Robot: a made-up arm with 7 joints.
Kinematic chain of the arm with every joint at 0, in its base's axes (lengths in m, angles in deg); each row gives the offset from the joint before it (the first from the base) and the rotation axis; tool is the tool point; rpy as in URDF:
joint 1: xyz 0.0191 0.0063 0.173 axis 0 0.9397 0.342
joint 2: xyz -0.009 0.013 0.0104 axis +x
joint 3: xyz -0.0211 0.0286 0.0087 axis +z
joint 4: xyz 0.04 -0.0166 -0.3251 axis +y
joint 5: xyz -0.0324 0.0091 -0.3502 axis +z
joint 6: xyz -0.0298 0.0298 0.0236 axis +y
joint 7: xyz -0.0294 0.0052 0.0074 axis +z
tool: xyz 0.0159 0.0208 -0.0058 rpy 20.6 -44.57 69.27
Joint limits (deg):
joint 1: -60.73..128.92
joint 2: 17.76..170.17
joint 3: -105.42..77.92
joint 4: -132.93..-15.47
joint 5: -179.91..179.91
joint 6: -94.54..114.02
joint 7: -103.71..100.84
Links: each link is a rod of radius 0.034 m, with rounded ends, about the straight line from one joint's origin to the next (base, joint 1, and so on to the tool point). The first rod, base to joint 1, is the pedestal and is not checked.
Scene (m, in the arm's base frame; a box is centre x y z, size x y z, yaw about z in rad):
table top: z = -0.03
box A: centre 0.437 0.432 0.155 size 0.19 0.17 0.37 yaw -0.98
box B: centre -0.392 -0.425 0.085 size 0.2 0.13 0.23 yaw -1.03
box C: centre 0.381 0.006 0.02 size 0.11 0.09 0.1 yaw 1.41
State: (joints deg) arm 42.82 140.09 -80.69 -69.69 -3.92 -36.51 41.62
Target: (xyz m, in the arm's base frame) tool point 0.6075 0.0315 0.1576
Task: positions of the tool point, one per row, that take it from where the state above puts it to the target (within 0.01 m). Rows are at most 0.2 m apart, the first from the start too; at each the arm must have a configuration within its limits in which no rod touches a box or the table.
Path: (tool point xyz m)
1: 0.1898 0.5561 0.3547
2: 0.2790 0.4876 0.4081
3: 0.3345 0.3897 0.4874
4: 0.3432 0.2688 0.5767
5: 0.3002 0.1349 0.6565
6: 0.4018 0.1022 0.5936
7: 0.4885 0.0768 0.5057
8: 0.5539 0.0575 0.3988
9: 0.5940 0.0430 0.2802
10: 0.6075 0.0315 0.1577

